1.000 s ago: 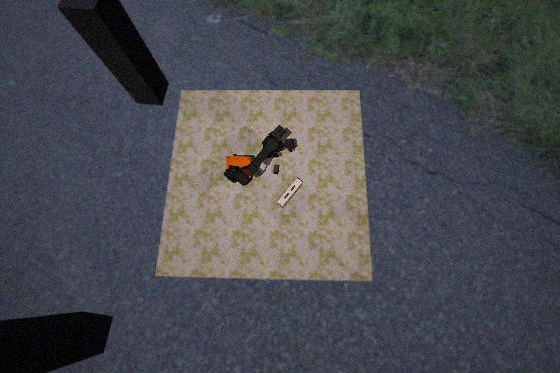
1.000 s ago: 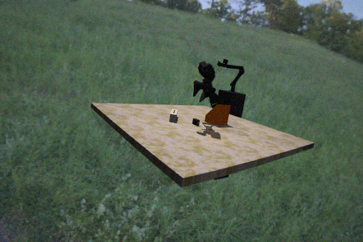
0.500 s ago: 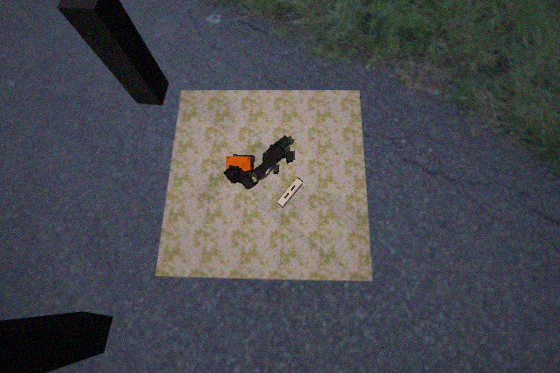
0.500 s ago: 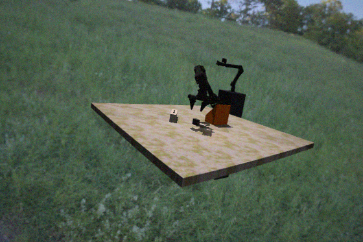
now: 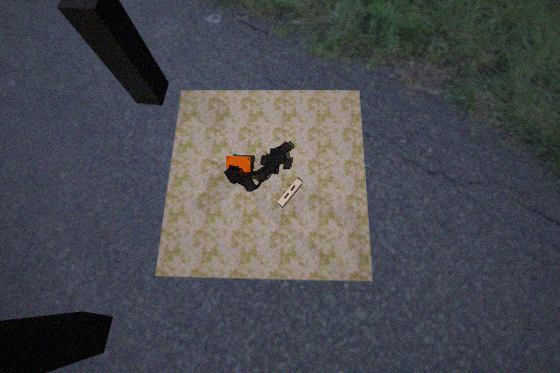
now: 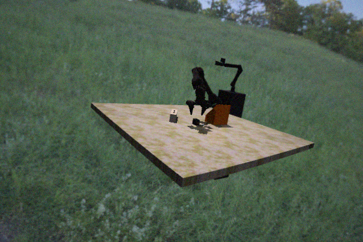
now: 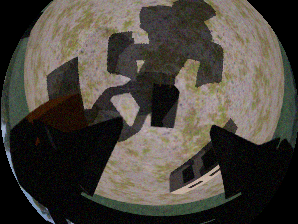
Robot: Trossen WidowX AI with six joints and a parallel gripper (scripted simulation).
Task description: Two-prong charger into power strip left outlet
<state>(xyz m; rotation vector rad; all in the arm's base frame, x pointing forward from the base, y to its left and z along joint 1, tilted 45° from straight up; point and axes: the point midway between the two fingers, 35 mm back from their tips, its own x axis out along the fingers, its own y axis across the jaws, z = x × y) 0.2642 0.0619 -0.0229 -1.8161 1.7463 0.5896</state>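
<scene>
The dark charger lies 2 cm to the left of my gripper tip and 5 cm below it.
</scene>
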